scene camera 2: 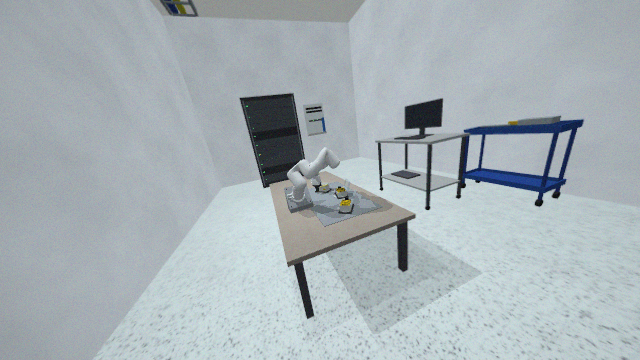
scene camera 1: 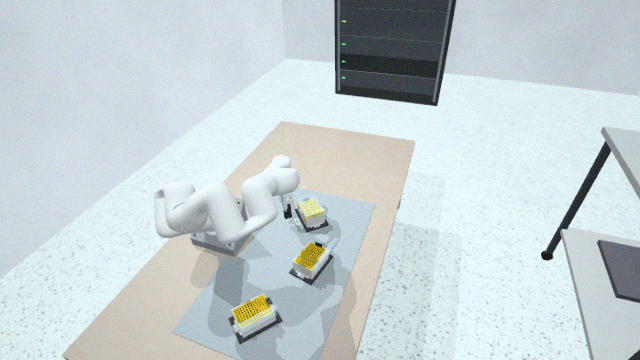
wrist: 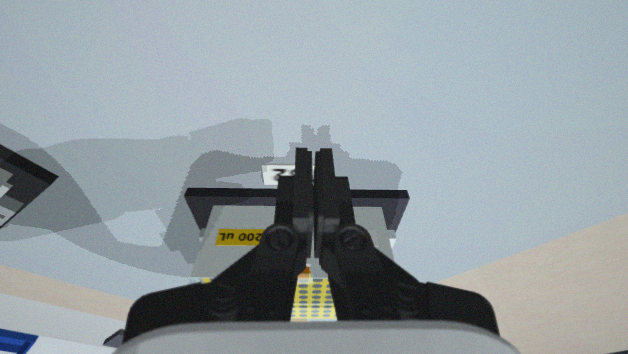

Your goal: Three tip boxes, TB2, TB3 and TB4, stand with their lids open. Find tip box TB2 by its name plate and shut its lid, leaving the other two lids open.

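Places are measured from the arm's base along level axes (x ahead, y left, z up), in metres.
Pixels of known places: gripper, fingertip midpoint: [scene camera 2: 317, 191] [scene camera 1: 288, 217] [wrist: 312, 170]; arm's base, origin of the base link: [scene camera 2: 297, 195].
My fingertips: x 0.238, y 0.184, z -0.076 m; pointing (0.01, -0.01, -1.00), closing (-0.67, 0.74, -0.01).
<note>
Ahead of a thing's pixels: the offset from my fingertips to its top centre. "pt": to the spot under its first point. Level surfaces: height alone.
Tip box TB2 @[0.041 m up, 0.073 m ahead, 0.057 m left] [scene camera 1: 314, 218] [scene camera 2: 324, 188] [wrist: 239, 217] is white with a yellow rack and stands on a dark base at the far end of the mat. Its top looks pale, as if the clear lid lies over it, and no raised lid shows there. Its name plate @[pt 0.035 m down, 0.044 m ahead, 0.007 m left] [wrist: 272, 174] is partly hidden by my fingers. The middle box @[0.038 m up, 0.184 m ahead, 0.182 m right] [scene camera 1: 310, 257] [scene camera 2: 341, 192] has its clear lid @[pt 0.106 m up, 0.271 m ahead, 0.177 m right] [scene camera 1: 332, 245] tilted up. The near box @[pt 0.107 m up, 0.151 m ahead, 0.522 m right] [scene camera 1: 255, 317] [scene camera 2: 346, 205] shows its yellow rack; its clear lid is hard to make out. My gripper [scene camera 1: 287, 215] [wrist: 312, 170] is shut and empty, beside TB2 on its name-plate side.
The boxes stand on a grey mat @[0.036 m down] [scene camera 1: 200, 327] on the wooden table @[0.039 m down] [scene camera 1: 345, 145]. The dark base @[pt 0.029 m down, 0.147 m ahead, 0.104 m right] [wrist: 35, 175] of a neighbouring box shows at the left of the wrist view. A server rack [scene camera 1: 337, 50], a desk [scene camera 2: 429, 170] and a blue cart [scene camera 2: 551, 160] stand away from the table.
</note>
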